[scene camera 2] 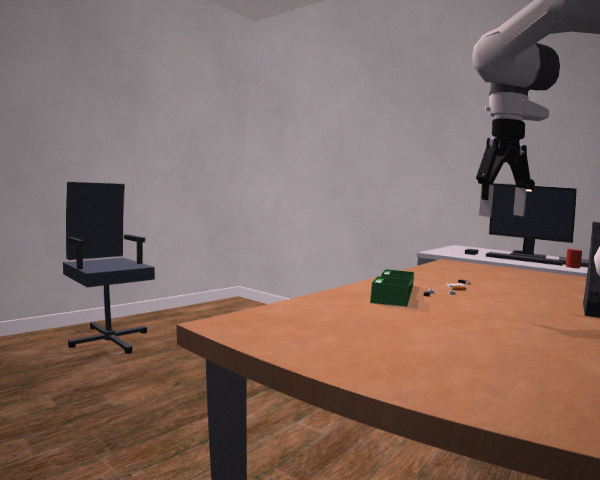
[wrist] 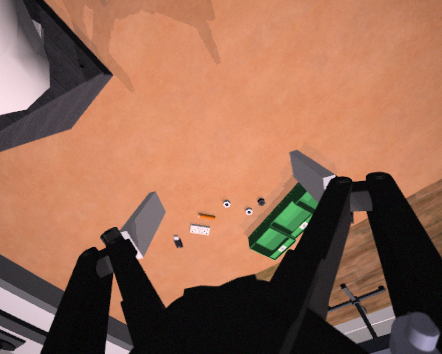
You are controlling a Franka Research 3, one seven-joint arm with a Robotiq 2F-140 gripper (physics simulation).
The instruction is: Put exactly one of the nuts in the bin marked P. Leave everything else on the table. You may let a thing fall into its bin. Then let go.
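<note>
Two silver-white nuts (wrist: 226, 204) (wrist: 249, 211) and a black nut (wrist: 261, 201) lie apart on the table (scene camera 2: 350, 350) (wrist: 200, 125), beside the green bins. In the scene view they are tiny: a silver nut (scene camera 2: 452, 292) and a black nut (scene camera 2: 426, 293) show. The joined green bins (scene camera 2: 391, 292) (wrist: 274, 216) have small white labels, too small to read; the right finger partly hides them in the wrist view. My gripper (scene camera 2: 502, 207) (wrist: 223, 184) is open and empty, high above the table.
An orange stick (wrist: 206, 216), a white dotted block (wrist: 200, 230) and a black stick with a light end (wrist: 178, 242) lie left of the nuts in the wrist view. The dark robot mount (wrist: 50, 120) stands at upper left. A monitor (scene camera 2: 550, 215) and red cup (scene camera 2: 573, 258) stand behind the table.
</note>
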